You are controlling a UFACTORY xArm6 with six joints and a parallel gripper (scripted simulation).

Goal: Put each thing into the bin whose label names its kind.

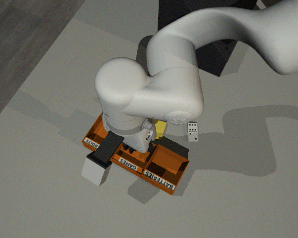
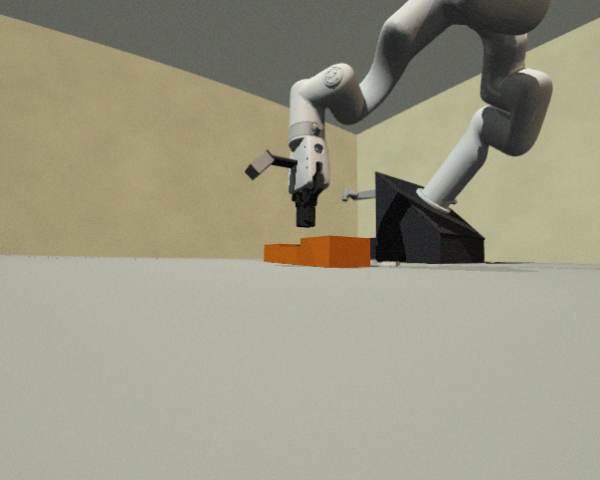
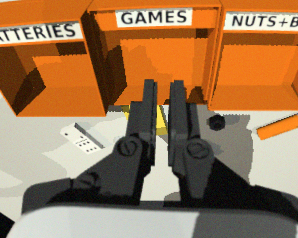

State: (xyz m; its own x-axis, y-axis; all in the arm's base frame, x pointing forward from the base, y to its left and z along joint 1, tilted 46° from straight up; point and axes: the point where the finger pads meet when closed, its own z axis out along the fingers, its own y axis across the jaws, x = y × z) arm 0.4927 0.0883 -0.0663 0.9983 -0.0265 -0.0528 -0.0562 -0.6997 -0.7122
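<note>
My gripper is now 13 cm past the silver nut, 9 cm above it and 6 cm to the right of it. The rest, counted from my hand: black hex nut 10 cm behind, 9 cm below, 6 cm to the right; red USB stick 15 cm behind, 9 cm below, 4 cm to the right; yellow block 9 cm below, 9 cm behind, 2 cm to the left.
</note>
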